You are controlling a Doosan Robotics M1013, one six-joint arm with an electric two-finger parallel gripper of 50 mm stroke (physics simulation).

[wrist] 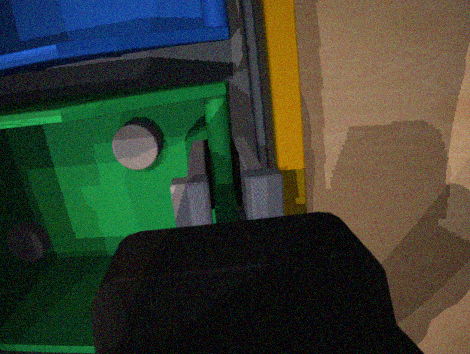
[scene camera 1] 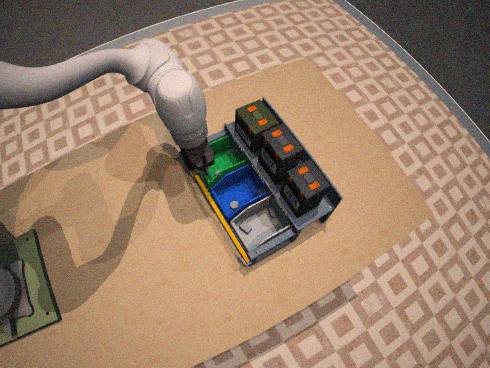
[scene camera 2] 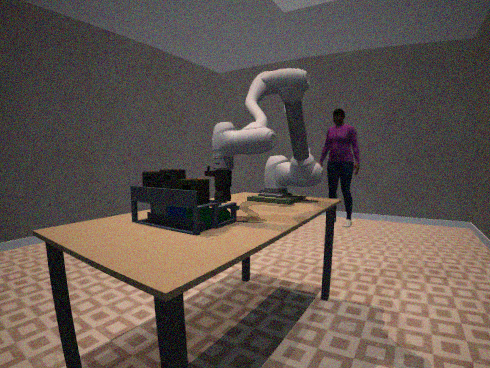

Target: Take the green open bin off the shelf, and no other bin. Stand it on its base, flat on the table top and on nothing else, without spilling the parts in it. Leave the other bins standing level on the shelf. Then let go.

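Frame: origin at the arm's base, x left, y down, z back, level; millimetres.
Where they show: gripper, between the fingertips: (wrist: pixel 220 160) (scene camera 1: pixel 205 176); arm's base, origin of its link: (scene camera 1: pixel 6 294) (scene camera 2: pixel 275 195).
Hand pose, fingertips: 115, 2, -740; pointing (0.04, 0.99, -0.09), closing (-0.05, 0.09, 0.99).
Note:
Things, the pixels of their top centre, and the offset from my fingertips, as dx, dy, dz. "spot": a spot on its surface instead. Level surfaces: height alone.
- green open bin, centre of its top: (wrist: pixel 8 254) (scene camera 1: pixel 226 151) (scene camera 2: pixel 208 205) +17, -58, -79
- light round part, centre of its top: (wrist: pixel 134 147) -7, +4, -43
- darker round part, centre of its top: (wrist: pixel 24 245) +51, +4, -121
- shelf, a spot on its surface: (scene camera 2: pixel 165 196) spot: -52, -108, -251
- table top, height of its surface: dy +23
- yellow strip, centre of its top: (scene camera 1: pixel 212 203) -108, -42, +20
- blue bin, centre of its top: (scene camera 1: pixel 245 184) (scene camera 2: pixel 188 202) -99, -58, -83
- grey bin, centre of its top: (scene camera 1: pixel 268 217) (scene camera 2: pixel 170 200) -211, -58, -93
The green open bin (scene camera 1: pixel 231 156) (scene camera 2: pixel 223 216) (wrist: pixel 100 200) sits in the end place of the shelf's front row. A light round part (wrist: pixel 135 146) and a darker round part (wrist: pixel 29 242) lie in it. My gripper (scene camera 1: pixel 205 174) (wrist: pixel 220 160) points down at the bin's front wall, one finger inside and one outside, and is shut on that wall. The fingertips are hidden in the scene camera 2 view. The shelf (scene camera 2: pixel 165 196) stands on the table top (scene camera 1: pixel 125 300) (scene camera 2: pixel 125 250), with a yellow strip (scene camera 1: pixel 220 215) (wrist: pixel 285 90) along its front.
The blue bin (scene camera 1: pixel 245 186) (wrist: pixel 125 22) sits beside the green one, then the grey bin (scene camera 1: pixel 262 220). Three dark boxes (scene camera 1: pixel 256 119) (scene camera 1: pixel 282 145) (scene camera 1: pixel 310 185) with orange marks stand on the higher rear level. A person (scene camera 2: pixel 341 145) stands beyond the table.

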